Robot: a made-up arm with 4 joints. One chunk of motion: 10 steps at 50 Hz.
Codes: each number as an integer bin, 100 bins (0 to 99) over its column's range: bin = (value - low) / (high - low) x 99, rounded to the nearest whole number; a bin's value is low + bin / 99 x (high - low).
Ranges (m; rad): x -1..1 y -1..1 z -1..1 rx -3.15..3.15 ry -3.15..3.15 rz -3.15..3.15
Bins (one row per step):
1: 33 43 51 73 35 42
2: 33 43 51 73 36 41
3: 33 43 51 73 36 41
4: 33 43 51 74 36 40
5: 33 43 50 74 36 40
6: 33 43 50 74 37 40
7: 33 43 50 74 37 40
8: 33 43 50 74 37 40
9: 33 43 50 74 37 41
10: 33 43 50 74 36 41
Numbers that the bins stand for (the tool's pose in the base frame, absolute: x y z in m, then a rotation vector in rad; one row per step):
1: -0.3333 -0.1313 0.0303 1.4955 -0.9227 -0.4773
2: -0.3333 -0.1313 0.0303 1.4955 -0.8591 -0.5409
3: -0.3333 -0.1313 0.0303 1.4955 -0.8591 -0.5409
4: -0.3333 -0.1313 0.0303 1.5591 -0.8591 -0.6045
5: -0.3333 -0.1313 0.0101 1.5591 -0.8591 -0.6045
6: -0.3333 -0.1313 0.0101 1.5591 -0.7955 -0.6045
7: -0.3333 -0.1313 0.0101 1.5591 -0.7955 -0.6045
8: -0.3333 -0.1313 0.0101 1.5591 -0.7955 -0.6045
9: -0.3333 -0.1313 0.0101 1.5591 -0.7955 -0.5409
10: -0.3333 -0.1313 0.0101 1.5591 -0.8591 -0.5409

